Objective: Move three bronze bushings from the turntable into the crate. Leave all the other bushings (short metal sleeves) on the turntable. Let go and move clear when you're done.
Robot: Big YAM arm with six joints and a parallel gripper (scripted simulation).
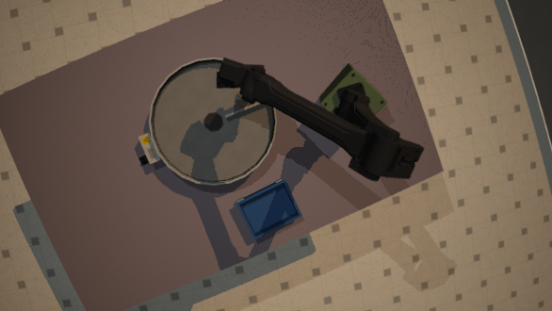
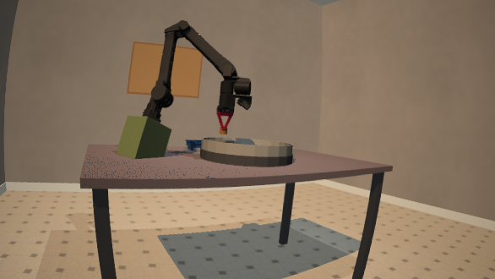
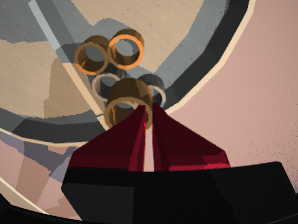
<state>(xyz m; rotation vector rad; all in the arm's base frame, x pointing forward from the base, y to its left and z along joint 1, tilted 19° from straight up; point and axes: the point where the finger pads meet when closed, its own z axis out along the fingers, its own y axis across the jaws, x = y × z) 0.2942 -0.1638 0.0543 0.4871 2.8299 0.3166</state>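
My gripper is now 60 mm short of the blue crate, 420 mm to the right of it and 120 mm above it. The rest, counted from my hand: turntable (150 mm ahead, 70 mm to the left, 90 mm below).
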